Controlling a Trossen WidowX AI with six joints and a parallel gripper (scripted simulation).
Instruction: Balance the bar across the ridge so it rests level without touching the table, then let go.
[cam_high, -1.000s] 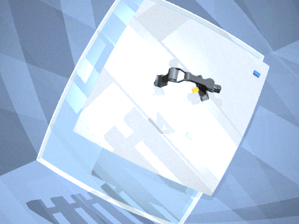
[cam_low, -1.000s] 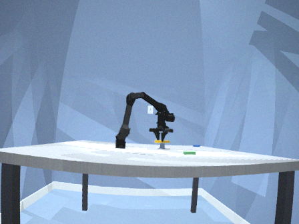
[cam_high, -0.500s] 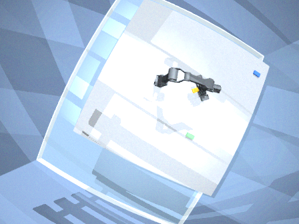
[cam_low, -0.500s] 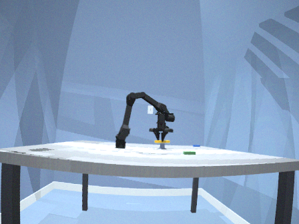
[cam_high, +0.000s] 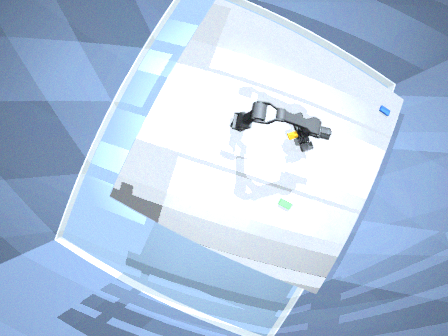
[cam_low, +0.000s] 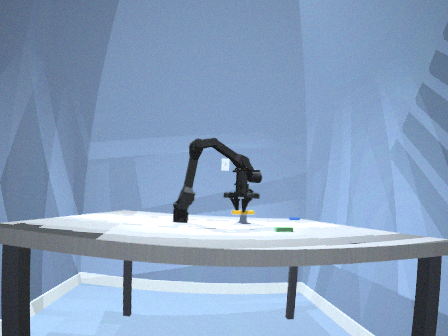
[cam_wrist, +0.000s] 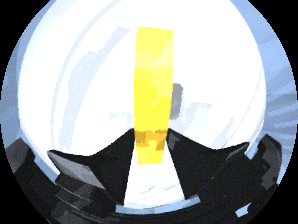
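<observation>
My gripper tip is 2 cm short of the bar and 2 cm to the right of it. From my gripper tip the other things lie so: blue block 45 cm ahead, 41 cm to the left, 5 cm below; green block 11 cm ahead, 34 cm to the right, 5 cm below.
</observation>
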